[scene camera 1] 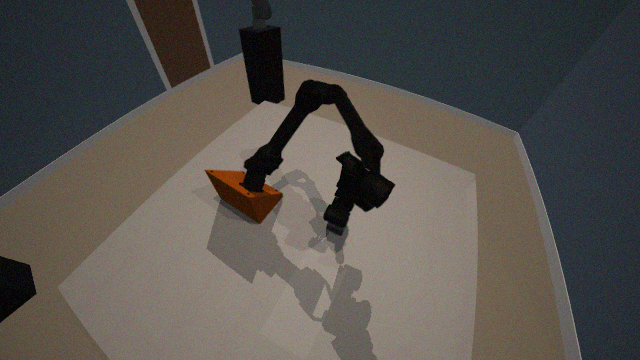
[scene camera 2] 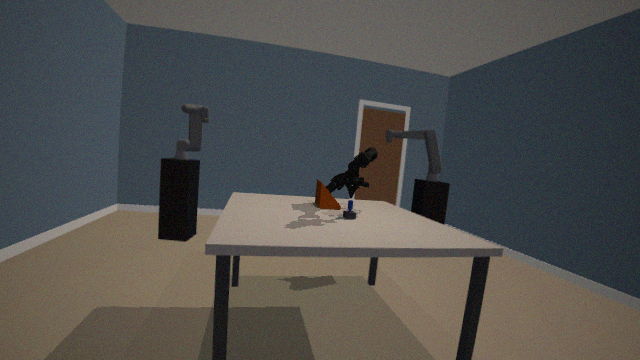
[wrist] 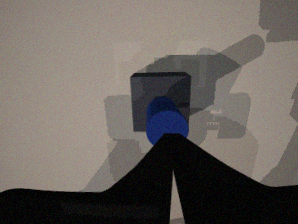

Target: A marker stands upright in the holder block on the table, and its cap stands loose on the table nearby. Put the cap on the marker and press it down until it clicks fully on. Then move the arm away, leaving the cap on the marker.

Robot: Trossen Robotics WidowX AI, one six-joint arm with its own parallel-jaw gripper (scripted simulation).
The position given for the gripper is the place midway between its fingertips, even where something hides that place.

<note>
The gripper [scene camera 1: 342, 210] is shut and holds nothing. Also in view: a blue cap [wrist: 163, 116].
The gripper shows as well in the wrist view [wrist: 171, 140]. Scene camera 1 does not show the blue cap, which is hidden by the gripper.
</note>
